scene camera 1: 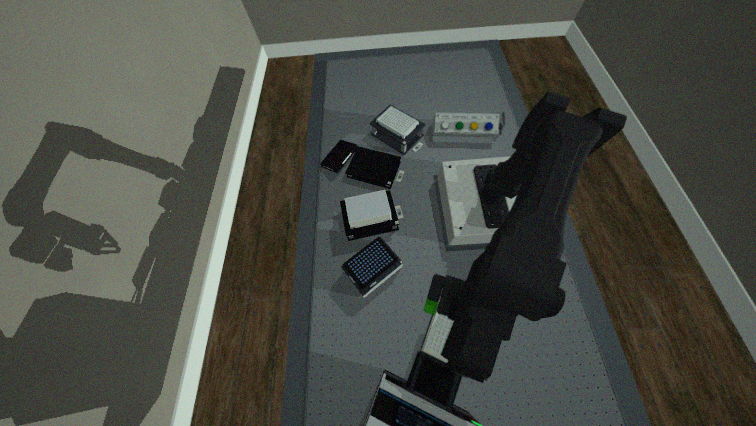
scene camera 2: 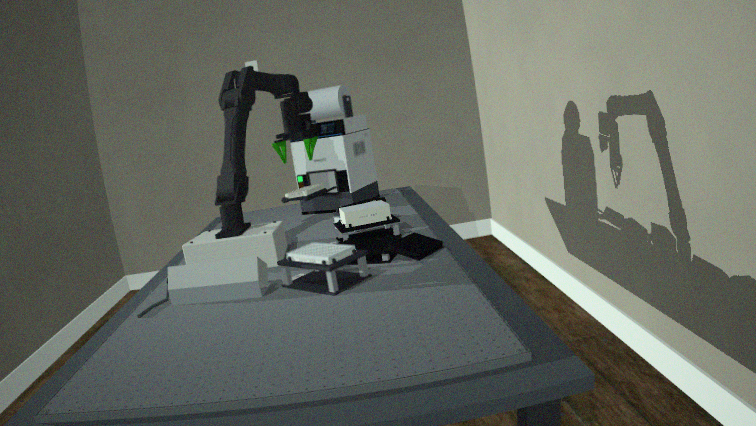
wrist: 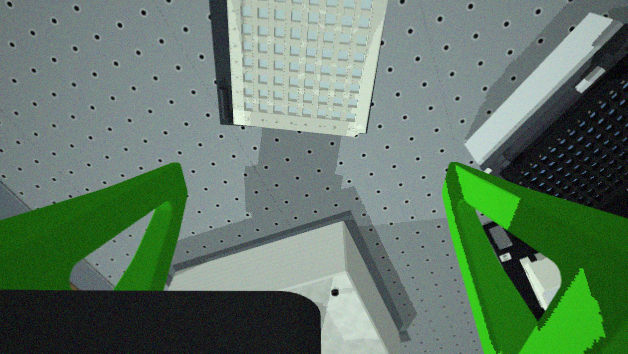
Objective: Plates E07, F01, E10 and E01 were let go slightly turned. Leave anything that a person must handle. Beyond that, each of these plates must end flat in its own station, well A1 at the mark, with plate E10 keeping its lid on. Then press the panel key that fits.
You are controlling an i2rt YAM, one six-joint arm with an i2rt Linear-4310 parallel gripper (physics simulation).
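Note:
My gripper is open and empty, above the table near the instrument. A white well plate lies on the instrument's extended tray, slightly turned against it, ahead of the fingertips in the wrist view. A dark plate with bluish wells sits on a white-sided station. A white-topped block-like plate sits turned on a black stand. Another white plate is on a legged stand. The key panel has white, green, yellow and blue keys. Plate names are unreadable.
A black flat unit and a smaller black piece lie side by side. The arm's white base stands opposite the stations. The white instrument stands behind its tray, with a green light showing.

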